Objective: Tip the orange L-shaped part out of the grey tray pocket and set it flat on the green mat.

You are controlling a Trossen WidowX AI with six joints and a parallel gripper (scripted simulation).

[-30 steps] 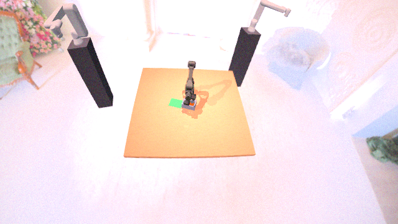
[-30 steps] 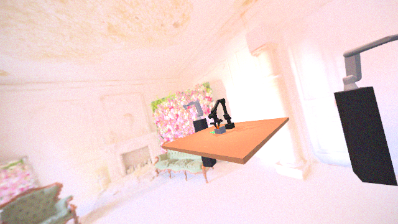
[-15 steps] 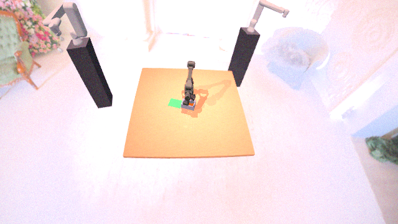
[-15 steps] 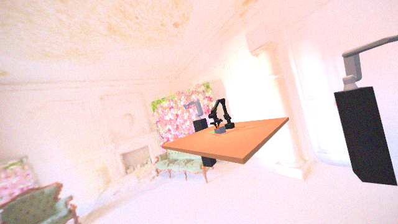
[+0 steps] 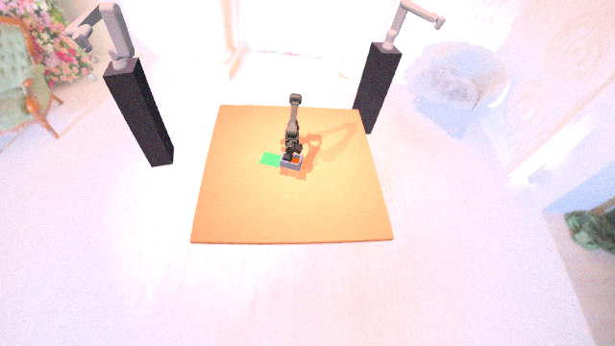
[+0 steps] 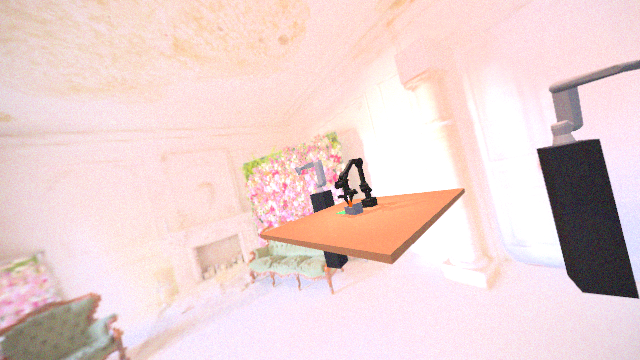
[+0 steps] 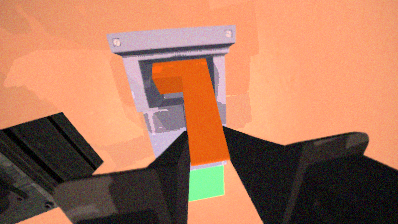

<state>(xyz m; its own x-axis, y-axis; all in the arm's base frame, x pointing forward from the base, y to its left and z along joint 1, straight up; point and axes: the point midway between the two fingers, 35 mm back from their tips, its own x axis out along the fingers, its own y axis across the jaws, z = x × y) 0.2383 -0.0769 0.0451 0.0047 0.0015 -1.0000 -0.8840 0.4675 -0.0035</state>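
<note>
The green mat is 12 cm to the right of my gripper tip, 10 cm below it and 8 cm behind it. The rest, counted from my gripper tip: orange L-shaped part (4 cm to the left, 3 cm below).
</note>
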